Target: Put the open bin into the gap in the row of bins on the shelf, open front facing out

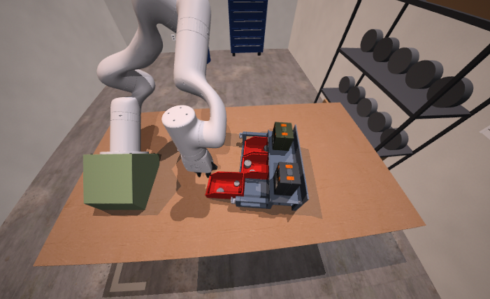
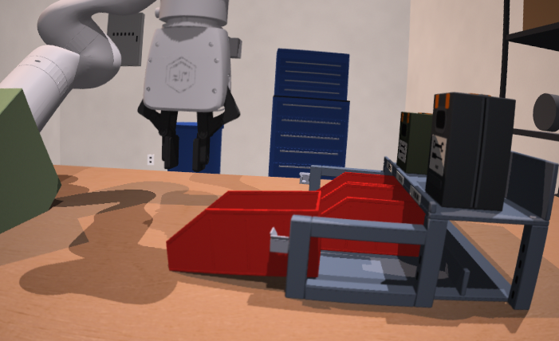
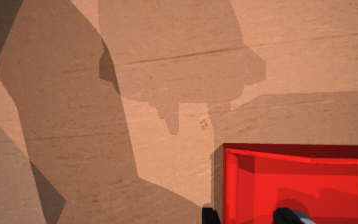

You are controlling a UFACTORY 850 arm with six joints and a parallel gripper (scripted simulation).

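The grey disc lies 6 cm ahead of my hand, 4 cm to the right of it and 11 cm below it. Also, from my hand: grey shelf (27 cm ahead, 9 cm to the left, 6 cm below).
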